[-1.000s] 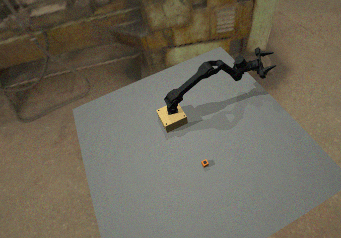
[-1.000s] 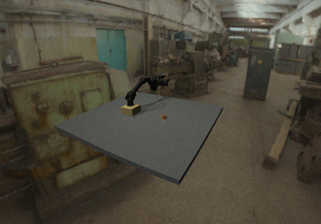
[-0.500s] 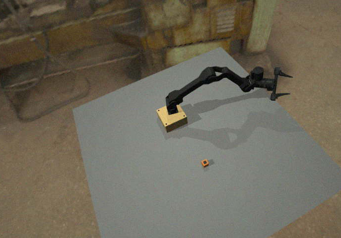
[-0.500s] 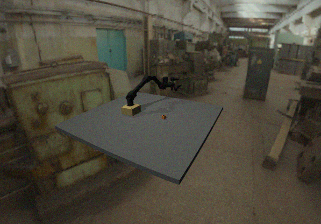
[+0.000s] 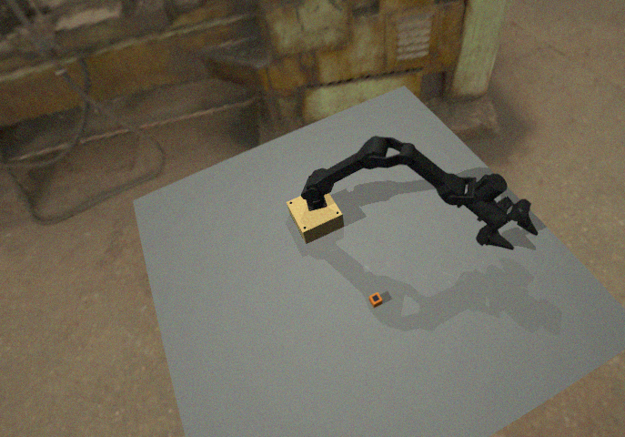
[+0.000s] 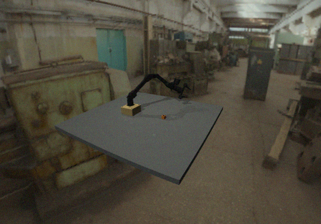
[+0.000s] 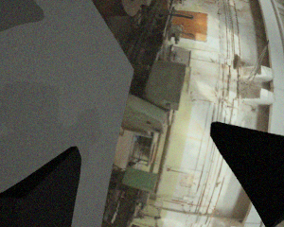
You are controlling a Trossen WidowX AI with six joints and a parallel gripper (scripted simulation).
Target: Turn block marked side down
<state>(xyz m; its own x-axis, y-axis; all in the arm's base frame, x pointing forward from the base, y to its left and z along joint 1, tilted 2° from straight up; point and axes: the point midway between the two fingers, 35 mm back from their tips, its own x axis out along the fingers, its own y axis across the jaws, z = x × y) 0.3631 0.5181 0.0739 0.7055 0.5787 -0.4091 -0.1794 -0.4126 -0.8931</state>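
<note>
My gripper tip is now 440 mm to the left of the orange block, 130 mm above it and 10 mm past it.
</note>
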